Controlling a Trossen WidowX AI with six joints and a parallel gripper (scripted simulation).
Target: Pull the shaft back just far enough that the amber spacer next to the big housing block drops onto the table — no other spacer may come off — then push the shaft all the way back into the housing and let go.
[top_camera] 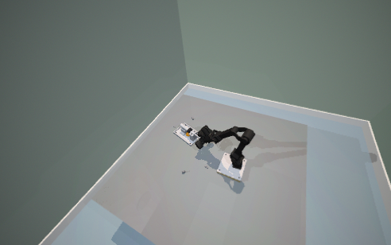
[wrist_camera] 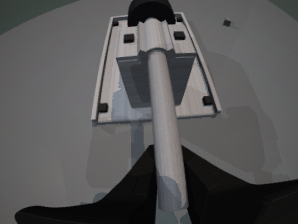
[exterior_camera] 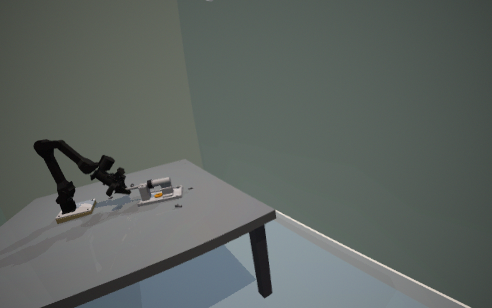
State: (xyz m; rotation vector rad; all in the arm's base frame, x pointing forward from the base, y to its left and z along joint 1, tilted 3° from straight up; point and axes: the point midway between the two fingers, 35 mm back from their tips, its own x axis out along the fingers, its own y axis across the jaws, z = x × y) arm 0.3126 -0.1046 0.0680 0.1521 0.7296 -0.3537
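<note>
Right now the grey steel shaft is 50 mm ahead of my gripper tip, 20 mm to the right of it and 30 mm above it. The rest, counted from my gripper tip: grey support block: 160 mm ahead, 60 mm to the right; then amber spacer: 140 mm ahead, 50 mm to the right, 40 mm below; then black spacer: 100 mm ahead, 40 mm to the right, 30 mm above.
</note>
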